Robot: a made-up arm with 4 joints. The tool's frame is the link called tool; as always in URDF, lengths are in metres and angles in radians.
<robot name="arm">
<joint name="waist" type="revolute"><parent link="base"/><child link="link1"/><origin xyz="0.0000 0.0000 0.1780" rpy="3.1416 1.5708 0.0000"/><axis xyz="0 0 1"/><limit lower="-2.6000" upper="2.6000" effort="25" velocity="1.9"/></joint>
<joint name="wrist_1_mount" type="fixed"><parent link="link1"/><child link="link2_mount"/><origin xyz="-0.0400 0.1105 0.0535" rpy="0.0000 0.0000 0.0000"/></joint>
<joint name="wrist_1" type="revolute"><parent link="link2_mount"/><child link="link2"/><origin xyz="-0.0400 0.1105 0.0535" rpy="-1.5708 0.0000 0.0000"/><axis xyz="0 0 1"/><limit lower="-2.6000" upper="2.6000" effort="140" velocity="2.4"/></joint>
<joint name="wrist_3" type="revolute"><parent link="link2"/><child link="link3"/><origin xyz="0.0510 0.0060 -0.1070" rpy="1.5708 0.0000 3.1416"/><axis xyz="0 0 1"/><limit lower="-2.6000" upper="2.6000" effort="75" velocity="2.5"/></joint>
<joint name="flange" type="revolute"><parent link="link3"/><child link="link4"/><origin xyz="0.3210 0.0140 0.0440" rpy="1.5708 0.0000 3.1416"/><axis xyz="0 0 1"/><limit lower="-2.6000" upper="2.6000" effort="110" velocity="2.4"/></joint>
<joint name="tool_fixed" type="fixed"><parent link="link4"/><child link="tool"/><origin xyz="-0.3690 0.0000 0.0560" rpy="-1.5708 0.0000 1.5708"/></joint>
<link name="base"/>
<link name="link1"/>
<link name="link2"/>
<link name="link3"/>
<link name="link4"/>
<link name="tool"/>
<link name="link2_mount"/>
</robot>
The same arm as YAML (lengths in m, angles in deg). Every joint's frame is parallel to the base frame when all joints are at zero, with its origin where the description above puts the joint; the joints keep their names.
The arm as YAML. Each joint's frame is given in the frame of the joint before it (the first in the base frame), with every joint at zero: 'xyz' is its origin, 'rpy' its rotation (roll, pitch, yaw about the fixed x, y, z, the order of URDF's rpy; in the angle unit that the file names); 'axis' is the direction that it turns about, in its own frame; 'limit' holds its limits. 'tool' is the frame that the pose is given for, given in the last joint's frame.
units:
  length: m
  angle: deg
joints:
  - name: waist
    type: revolute
    origin:
      xyz: [0.0, 0.0, 0.178]
      rpy: [0.0, 0.0, 0.0]
    axis: "-x"
    limit:
      lower: -148.97
      upper: 148.97
  - name: wrist_1
    type: revolute
    origin:
      xyz: [-0.107, -0.221, 0.08]
      rpy: [0.0, 0.0, 0.0]
    axis: "-y"
    limit:
      lower: -148.97
      upper: 148.97
  - name: wrist_3
    type: revolute
    origin:
      xyz: [0.006, 0.107, -0.051]
      rpy: [0.0, 0.0, 0.0]
    axis: "+x"
    limit:
      lower: -148.97
      upper: 148.97
  - name: flange
    type: revolute
    origin:
      xyz: [0.044, -0.014, 0.321]
      rpy: [0.0, 0.0, 0.0]
    axis: "-y"
    limit:
      lower: -148.97
      upper: 148.97
tool:
  origin:
    xyz: [0.0, -0.056, 0.369]
    rpy: [0.0, 0.0, 0.0]

